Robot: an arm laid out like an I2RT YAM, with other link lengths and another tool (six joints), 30 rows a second.
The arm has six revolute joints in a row. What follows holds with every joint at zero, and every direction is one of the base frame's. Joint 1 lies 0.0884 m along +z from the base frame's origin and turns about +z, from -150 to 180 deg. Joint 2 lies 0.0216 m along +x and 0.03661 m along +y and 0.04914 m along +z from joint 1 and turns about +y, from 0 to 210 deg. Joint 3 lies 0.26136 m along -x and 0.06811 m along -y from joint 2 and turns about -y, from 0 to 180 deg. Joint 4 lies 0.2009 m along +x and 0.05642 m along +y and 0.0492 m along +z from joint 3 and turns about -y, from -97 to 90 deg. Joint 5 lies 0.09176 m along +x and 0.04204 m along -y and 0.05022 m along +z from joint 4 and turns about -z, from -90 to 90 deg. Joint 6 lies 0.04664 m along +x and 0.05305 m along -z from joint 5 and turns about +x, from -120 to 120 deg. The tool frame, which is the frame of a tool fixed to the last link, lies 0.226 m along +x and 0.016 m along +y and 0.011 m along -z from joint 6; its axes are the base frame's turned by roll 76.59, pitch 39.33 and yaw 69.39 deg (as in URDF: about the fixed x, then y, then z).
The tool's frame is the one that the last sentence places.
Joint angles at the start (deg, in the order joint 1, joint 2, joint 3, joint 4, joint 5, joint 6):
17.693 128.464 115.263 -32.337 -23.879 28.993
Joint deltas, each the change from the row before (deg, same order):
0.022 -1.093 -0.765 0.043 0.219 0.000
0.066 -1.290 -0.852 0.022 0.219 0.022
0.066 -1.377 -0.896 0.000 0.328 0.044
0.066 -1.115 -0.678 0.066 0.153 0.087
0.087 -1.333 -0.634 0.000 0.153 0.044
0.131 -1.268 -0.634 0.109 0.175 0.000
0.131 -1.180 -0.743 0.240 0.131 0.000
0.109 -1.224 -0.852 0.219 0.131 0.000
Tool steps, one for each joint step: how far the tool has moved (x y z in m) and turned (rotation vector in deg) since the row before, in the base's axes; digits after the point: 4 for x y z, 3 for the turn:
-0.0018 -0.0013 0.0054 -0.036 -0.401 -0.132
-0.0024 -0.0010 0.0066 0.004 -0.473 -0.103
-0.0024 -0.0015 0.0069 -0.049 -0.503 -0.196
-0.0020 -0.0006 0.0063 0.098 -0.461 -0.100
-0.0023 -0.0004 0.0085 0.138 -0.672 -0.052
-0.0021 0.0000 0.0082 0.118 -0.743 0.002
-0.0022 0.0001 0.0070 0.128 -0.670 0.034
-0.0027 -0.0003 0.0065 0.104 -0.588 0.011

